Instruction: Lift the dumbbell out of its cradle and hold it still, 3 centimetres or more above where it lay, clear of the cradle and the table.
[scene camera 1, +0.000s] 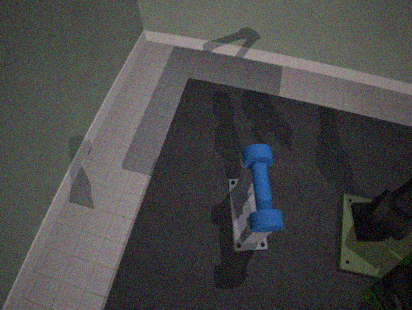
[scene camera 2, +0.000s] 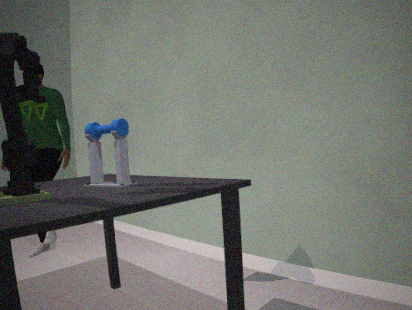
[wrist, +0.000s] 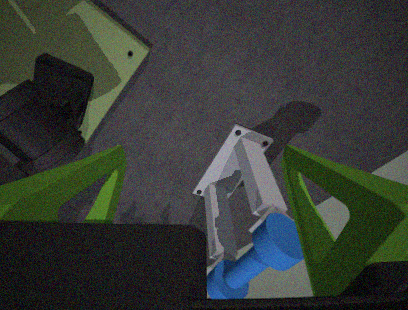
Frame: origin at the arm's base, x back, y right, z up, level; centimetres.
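Where they show: gripper, fingertip midpoint: (scene camera 1: 381, 282) (scene camera 2: 35, 120) (wrist: 203, 154); arm's base, origin of the base link: (scene camera 1: 366, 222) (scene camera 2: 21, 193) (wrist: 62, 93).
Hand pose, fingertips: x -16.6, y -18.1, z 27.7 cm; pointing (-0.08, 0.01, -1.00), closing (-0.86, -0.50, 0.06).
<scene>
Each offset is from my fingertips to the top centre of the thing. Level surfaces: height alone.
A blue dumbbell @[dy +20.6, dx -21.3, dz -2.1 cm] (scene camera 1: 262, 186) (scene camera 2: 106, 129) (wrist: 245, 267) lies level across the two upright posts of the white cradle @[dy +20.6, dx -21.3, dz -7.2 cm] (scene camera 1: 242, 212) (scene camera 2: 122, 160) (wrist: 265, 180), which stands on the dark table @[dz -29.8 cm] (scene camera 1: 170, 225) (scene camera 2: 175, 192) (wrist: 200, 75). My gripper (scene camera 2: 34, 116) (wrist: 203, 154) has green fingers spread wide, with nothing between them. In scene camera 2 it hangs at the left, beside the dumbbell and about level with it or slightly higher. In the wrist view the dumbbell shows low, toward the right finger, its near end partly hidden by the dark gripper body.
The arm's yellow-green base plate (scene camera 1: 350, 250) (scene camera 2: 25, 198) (wrist: 107, 90) is on the table, to the right of the cradle in scene camera 1. A person in a green top (scene camera 2: 57, 112) stands behind the arm. Green walls (scene camera 2: 275, 100) rise beyond the table edge.
</scene>
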